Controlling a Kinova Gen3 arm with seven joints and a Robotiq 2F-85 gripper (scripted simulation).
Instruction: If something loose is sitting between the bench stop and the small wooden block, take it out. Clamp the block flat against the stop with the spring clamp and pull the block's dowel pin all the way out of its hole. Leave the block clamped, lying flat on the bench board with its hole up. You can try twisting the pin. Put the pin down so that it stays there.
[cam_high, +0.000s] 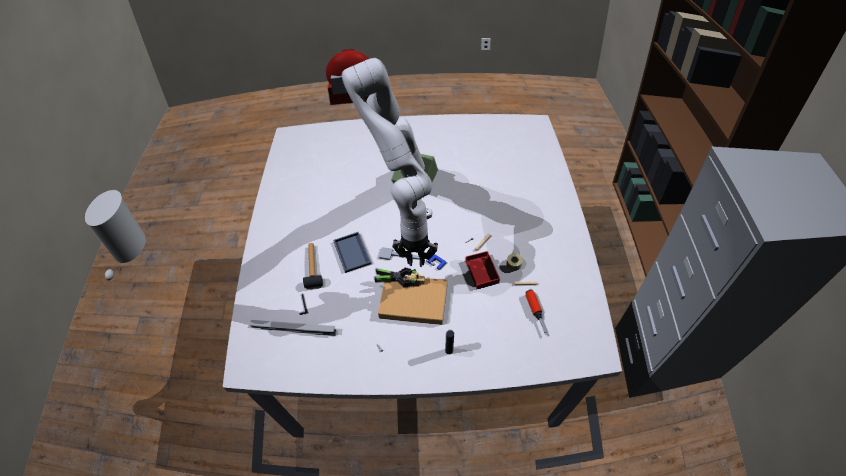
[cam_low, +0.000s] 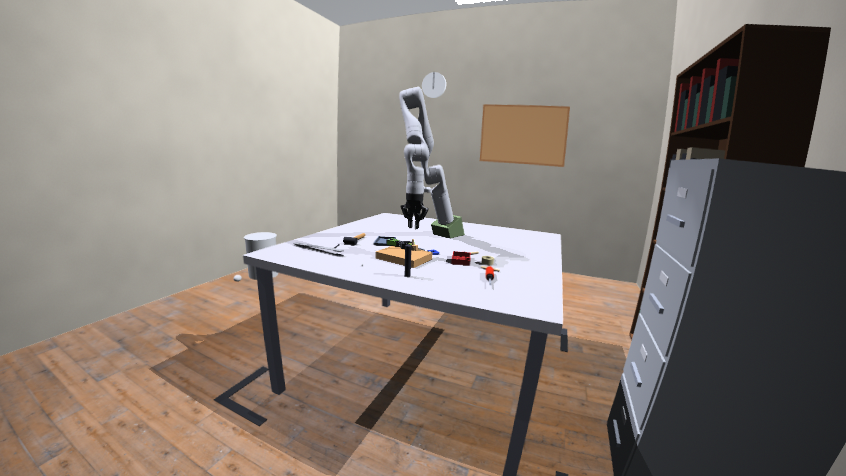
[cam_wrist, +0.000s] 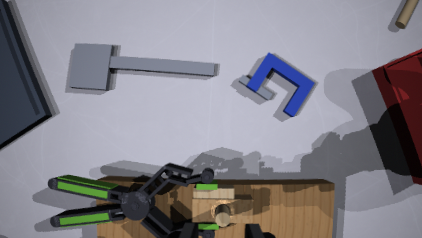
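Now: the round dowel pin 9 cm below my hand. From my hand the other things lie so: grey t-shaped tool: 13 cm behind, 7 cm to the right, 14 cm below; wooden bench board: 5 cm ahead, 2 cm to the right, 12 cm below; wooden block: 10 cm below.
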